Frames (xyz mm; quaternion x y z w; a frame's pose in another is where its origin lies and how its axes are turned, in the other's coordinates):
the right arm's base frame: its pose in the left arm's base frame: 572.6 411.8 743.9 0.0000 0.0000 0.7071 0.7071
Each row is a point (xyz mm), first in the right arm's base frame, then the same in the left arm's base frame.
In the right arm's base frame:
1: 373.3 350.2 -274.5
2: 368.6 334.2 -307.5
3: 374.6 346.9 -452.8
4: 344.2 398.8 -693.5
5: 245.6 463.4 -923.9
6: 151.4 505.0 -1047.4
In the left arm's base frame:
1: 222.4 785.1 469.4
2: 238.4 780.4 436.4
3: 225.7 786.4 291.1
4: 173.8 756.0 50.4
5: 109.2 657.4 -180.0
6: 67.6 563.2 -303.5

